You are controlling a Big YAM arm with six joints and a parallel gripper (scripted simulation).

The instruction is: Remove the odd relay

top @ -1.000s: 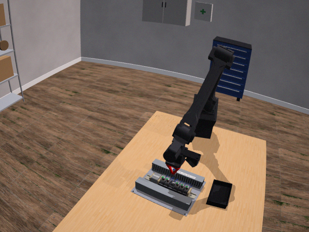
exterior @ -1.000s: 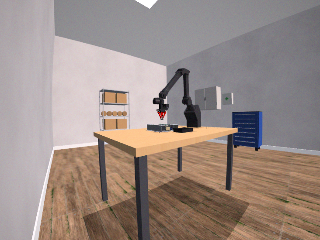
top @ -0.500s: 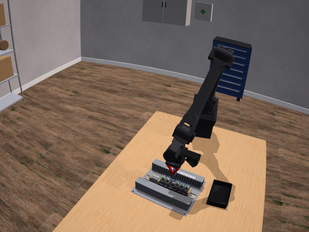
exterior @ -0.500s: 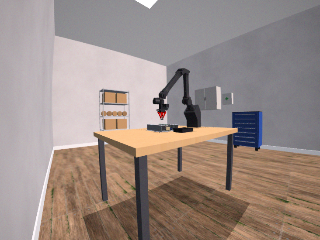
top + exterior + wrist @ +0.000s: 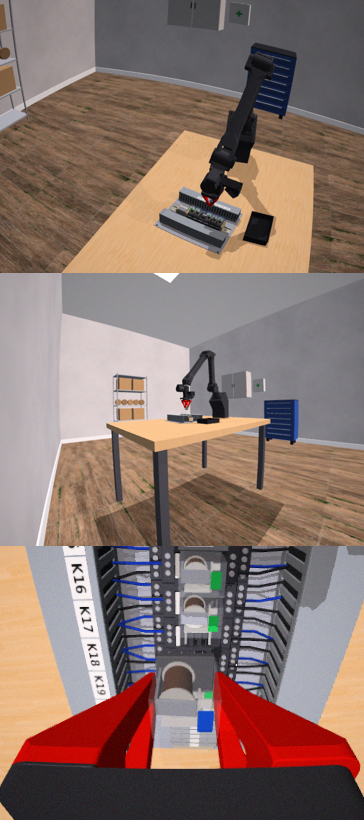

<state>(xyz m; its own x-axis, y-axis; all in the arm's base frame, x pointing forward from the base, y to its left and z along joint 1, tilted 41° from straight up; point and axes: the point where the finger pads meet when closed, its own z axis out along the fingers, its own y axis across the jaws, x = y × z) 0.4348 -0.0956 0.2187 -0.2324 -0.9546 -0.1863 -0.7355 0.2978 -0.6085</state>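
Now: the black tray 24 cm to the left of my hand, 12 cm below it and 1 cm ahead of it. From my hand the other things lie so: relay (right at my hand).
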